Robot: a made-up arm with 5 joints.
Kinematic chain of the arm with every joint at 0, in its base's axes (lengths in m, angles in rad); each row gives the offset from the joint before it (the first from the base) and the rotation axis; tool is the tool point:
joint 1: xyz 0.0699 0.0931 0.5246 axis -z
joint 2: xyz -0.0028 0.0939 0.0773 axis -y
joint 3: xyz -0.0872 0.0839 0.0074 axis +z
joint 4: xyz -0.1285 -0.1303 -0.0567 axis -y
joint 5: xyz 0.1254 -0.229 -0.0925 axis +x
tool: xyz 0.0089 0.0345 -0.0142
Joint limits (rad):
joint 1: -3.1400..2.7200
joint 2: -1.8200..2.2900
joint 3: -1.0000..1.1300
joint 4: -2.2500..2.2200
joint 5: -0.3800..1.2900
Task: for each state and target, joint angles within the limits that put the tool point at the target. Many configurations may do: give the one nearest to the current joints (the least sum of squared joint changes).
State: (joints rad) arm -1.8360 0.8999 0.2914 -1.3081 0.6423
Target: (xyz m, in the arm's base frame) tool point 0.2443 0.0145 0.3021
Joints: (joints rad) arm -1.6978 0.5984 0.0998 -1.4472 0.6234
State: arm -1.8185 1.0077 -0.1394 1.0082 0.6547
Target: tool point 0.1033 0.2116 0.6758
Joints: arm -1.9073 0.9413 0.6015 0.6275 0.5592
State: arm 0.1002 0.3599 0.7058 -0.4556 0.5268
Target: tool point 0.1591 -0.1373 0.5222
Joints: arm 0.6843 0.8416 0.8952 -0.9273 0.2516
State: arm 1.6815 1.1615 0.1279 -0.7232 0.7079
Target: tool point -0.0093 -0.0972 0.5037
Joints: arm 1.2086 1.0947 0.3485 -0.4557 0.7170
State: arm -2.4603 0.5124 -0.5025 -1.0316 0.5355
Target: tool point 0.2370 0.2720 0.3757
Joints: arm -3.1400 0.1564 0.2309 -1.3783 0.5213
